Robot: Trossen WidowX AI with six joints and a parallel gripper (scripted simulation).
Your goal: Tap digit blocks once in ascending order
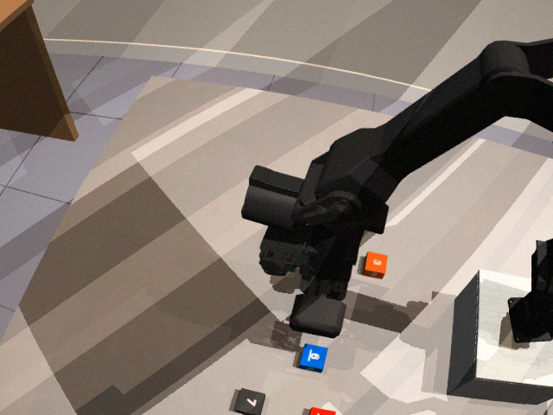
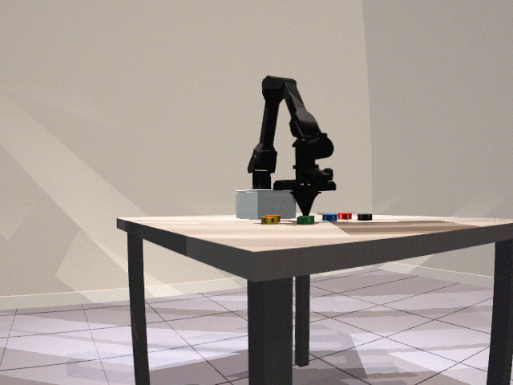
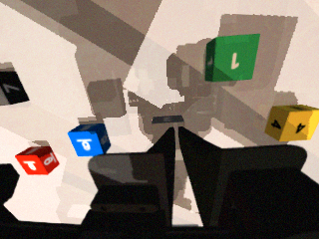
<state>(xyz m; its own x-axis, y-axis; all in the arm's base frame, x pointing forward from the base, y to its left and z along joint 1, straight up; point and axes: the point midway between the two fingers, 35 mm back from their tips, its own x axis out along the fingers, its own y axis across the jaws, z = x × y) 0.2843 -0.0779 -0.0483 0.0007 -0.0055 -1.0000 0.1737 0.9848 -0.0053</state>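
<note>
The grey block marked 2 is 1 cm to the left of my gripper tip and 1 cm below it. From my gripper tip the other things lie so: blue block (10 cm to the left, 1 cm below, 1 cm ahead); green block marked 1 (6 cm to the right, 5 cm ahead, 1 cm below); orange block marked 3 (8 cm behind, 5 cm to the right, 1 cm below).
</note>
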